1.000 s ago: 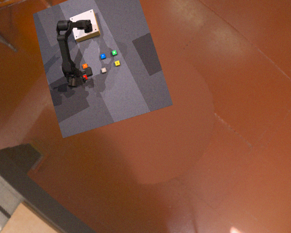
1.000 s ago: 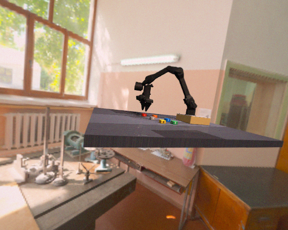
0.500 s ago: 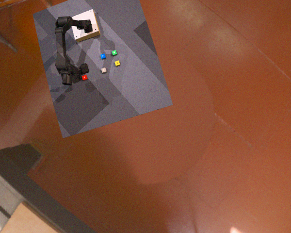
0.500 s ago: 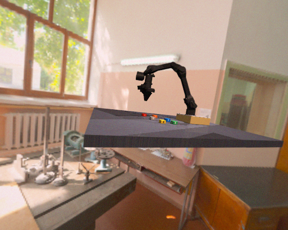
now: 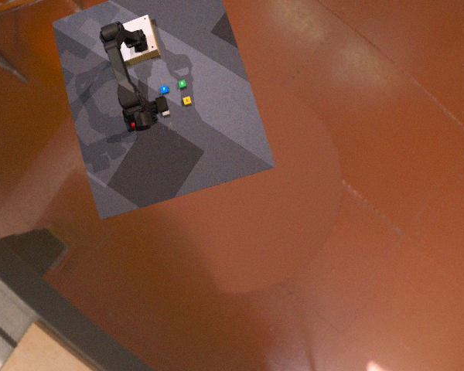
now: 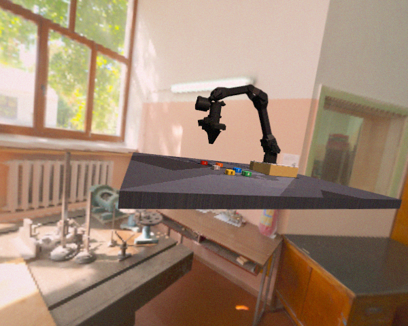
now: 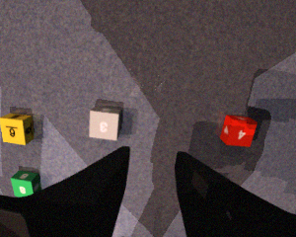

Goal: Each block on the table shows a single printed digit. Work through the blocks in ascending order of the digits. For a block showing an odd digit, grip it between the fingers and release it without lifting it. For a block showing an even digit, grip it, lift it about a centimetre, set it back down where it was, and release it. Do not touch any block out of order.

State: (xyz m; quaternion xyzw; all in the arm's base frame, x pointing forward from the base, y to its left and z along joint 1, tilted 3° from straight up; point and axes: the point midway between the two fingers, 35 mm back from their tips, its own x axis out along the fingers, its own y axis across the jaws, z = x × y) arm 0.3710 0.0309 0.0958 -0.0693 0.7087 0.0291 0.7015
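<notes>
My gripper tip is 70 mm past the yellow block, 160 mm to the right of it and 110 mm above it. The rest, counted from my gripper tip: pale grey block 30 mm behind, 40 mm to the left, 110 mm below; red block 110 mm to the right, 110 mm below; orange block 90 mm behind, 100 mm to the right, 110 mm below.
</notes>
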